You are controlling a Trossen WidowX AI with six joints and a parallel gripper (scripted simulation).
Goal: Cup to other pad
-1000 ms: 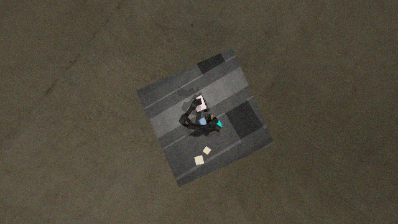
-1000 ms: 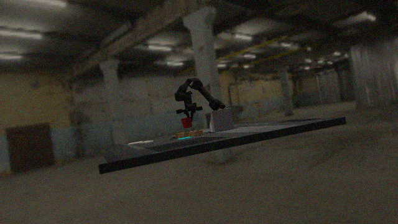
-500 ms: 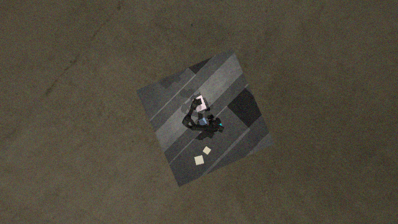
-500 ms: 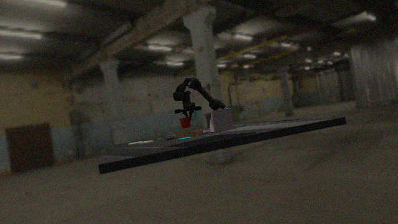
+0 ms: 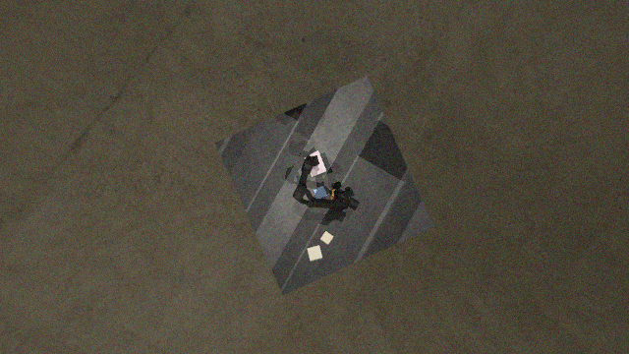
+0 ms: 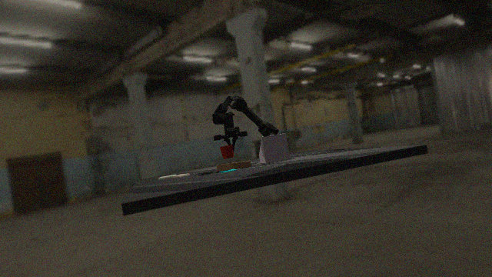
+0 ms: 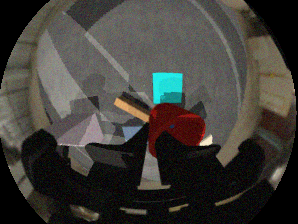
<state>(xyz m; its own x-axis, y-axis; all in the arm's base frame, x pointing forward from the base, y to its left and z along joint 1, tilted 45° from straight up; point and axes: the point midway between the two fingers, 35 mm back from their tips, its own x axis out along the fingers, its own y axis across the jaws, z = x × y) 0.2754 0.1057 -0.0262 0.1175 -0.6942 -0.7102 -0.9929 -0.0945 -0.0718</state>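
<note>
Right now the cyan pad is 110 mm below my gripper tip, 60 mm to the left of it and 50 mm ahead of it. From my gripper tip the other things lie so: red cup (30 mm ahead); wooden bar (100 mm below, 30 mm to the right, 10 mm ahead).
</note>
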